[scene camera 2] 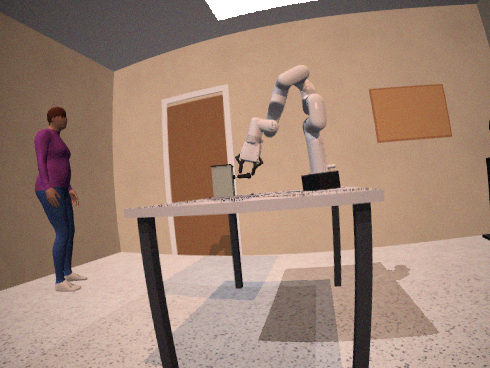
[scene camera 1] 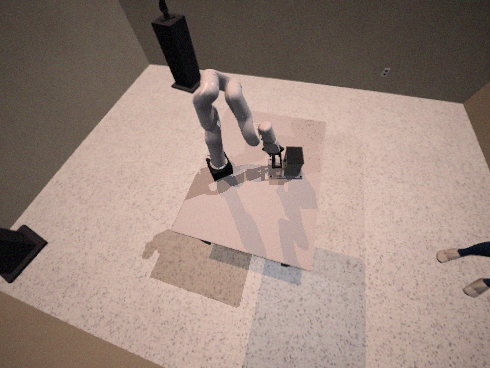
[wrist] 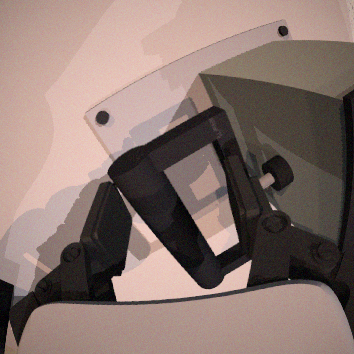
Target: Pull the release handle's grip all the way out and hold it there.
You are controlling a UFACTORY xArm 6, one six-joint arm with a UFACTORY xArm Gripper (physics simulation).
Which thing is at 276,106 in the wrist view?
A release handle.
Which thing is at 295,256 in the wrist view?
My gripper.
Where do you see a pale base plate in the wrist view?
139,112
